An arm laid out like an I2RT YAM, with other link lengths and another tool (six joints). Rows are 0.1 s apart.
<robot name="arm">
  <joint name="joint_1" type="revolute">
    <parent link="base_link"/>
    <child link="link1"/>
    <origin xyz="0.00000 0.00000 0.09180" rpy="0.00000 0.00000 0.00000"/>
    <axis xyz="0 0 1"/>
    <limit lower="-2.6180" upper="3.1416"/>
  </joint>
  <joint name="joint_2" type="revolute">
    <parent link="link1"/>
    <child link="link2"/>
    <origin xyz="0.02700 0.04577 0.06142" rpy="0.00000 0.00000 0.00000"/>
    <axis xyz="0 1 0"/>
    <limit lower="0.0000" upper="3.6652"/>
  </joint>
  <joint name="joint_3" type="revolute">
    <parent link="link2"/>
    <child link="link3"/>
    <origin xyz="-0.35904 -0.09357 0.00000" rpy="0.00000 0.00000 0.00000"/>
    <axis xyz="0 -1 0"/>
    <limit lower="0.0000" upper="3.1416"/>
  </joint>
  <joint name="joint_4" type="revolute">
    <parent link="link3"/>
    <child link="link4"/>
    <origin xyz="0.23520 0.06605 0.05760" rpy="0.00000 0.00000 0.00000"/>
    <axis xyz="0 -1 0"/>
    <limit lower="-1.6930" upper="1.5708"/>
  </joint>
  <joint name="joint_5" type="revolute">
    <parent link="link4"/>
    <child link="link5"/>
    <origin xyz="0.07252 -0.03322 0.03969" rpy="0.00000 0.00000 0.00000"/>
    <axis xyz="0 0 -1"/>
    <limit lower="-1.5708" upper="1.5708"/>
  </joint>
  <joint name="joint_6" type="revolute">
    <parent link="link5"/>
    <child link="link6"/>
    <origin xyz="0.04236 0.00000 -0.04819" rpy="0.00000 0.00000 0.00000"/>
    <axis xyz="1 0 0"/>
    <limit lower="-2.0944" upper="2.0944"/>
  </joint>
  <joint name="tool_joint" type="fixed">
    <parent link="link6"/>
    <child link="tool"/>
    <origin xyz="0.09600 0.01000 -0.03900" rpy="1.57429 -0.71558 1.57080"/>
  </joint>
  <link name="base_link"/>
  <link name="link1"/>
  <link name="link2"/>
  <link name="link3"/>
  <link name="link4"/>
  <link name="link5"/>
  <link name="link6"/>
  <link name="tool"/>
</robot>
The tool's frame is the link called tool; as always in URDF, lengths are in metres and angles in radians.
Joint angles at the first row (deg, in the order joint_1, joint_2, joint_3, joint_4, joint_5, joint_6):
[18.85, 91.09, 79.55, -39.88, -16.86, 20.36]
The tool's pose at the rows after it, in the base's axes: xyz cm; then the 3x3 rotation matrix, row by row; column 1 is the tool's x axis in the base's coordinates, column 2 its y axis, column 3 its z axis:
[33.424, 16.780, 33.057], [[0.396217, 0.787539, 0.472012], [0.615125, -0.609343, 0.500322], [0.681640, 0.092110, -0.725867]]
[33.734, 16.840, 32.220], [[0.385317, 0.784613, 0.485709], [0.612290, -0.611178, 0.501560], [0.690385, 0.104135, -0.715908]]
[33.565, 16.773, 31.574], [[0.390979, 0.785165, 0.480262], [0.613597, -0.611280, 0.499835], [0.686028, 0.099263, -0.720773]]
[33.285, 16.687, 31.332], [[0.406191, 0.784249, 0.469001], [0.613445, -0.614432, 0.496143], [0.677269, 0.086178, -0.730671]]
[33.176, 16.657, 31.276], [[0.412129, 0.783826, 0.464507], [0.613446, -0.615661, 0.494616], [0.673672, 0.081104, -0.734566]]
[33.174, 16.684, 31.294], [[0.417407, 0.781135, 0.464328], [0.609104, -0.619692, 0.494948], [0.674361, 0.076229, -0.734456]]
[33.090, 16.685, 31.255], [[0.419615, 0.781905, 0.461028], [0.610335, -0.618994, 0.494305], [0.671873, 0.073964, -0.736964]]
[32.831, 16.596, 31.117], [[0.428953, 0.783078, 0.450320], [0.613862, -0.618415, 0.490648], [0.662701, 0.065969, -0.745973]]
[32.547, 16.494, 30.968], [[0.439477, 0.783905, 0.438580], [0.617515, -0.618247, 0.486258], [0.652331, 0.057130, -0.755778]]
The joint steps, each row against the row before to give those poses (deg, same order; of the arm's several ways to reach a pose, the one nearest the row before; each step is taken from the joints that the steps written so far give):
[0.00, 0.00, -3.30, 4.79, -1.69, 0.02]
[0.00, 0.04, -2.30, 3.34, 0.20, -0.02]
[-0.02, 0.00, -1.35, 0.90, -0.02, 0.02]
[-0.02, 0.00, -0.24, -0.70, -0.02, 0.33]
[0.00, 0.00, 0.00, -0.37, 0.00, 0.13]
[0.00, 0.00, 0.00, 0.00, -0.02, 0.39]
[0.04, 0.00, 0.00, -0.24, 0.00, 0.00]
[0.00, 0.00, 0.00, -0.88, 0.00, -0.02]
[0.00, 0.00, 0.00, -0.96, 0.02, 0.00]

